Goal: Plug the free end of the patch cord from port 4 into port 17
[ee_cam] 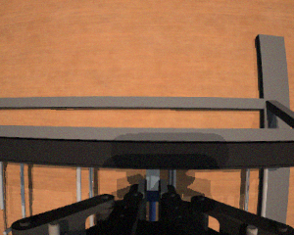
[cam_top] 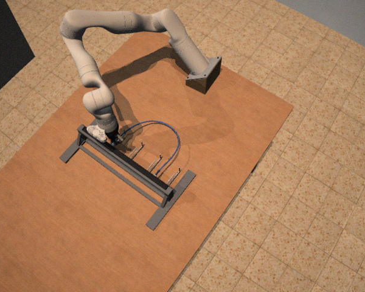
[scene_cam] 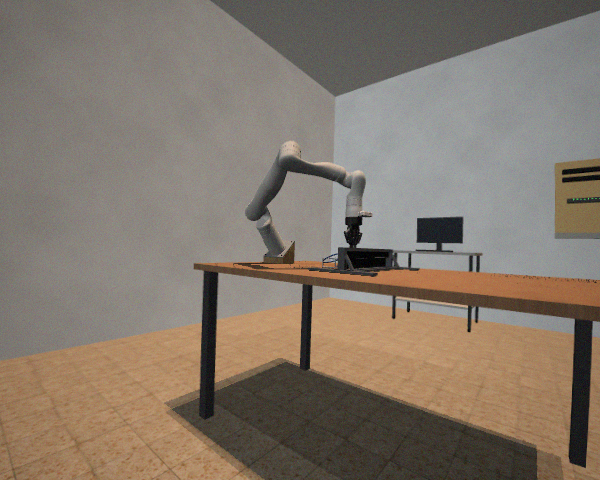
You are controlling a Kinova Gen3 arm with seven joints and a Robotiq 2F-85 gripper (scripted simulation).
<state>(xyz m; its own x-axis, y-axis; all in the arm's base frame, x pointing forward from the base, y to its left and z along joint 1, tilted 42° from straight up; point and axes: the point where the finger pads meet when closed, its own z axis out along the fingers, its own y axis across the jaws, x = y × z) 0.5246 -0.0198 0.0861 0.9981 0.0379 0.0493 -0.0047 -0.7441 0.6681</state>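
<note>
Right now the plug is 1 cm ahead of my hand and 1 cm below it.
</note>
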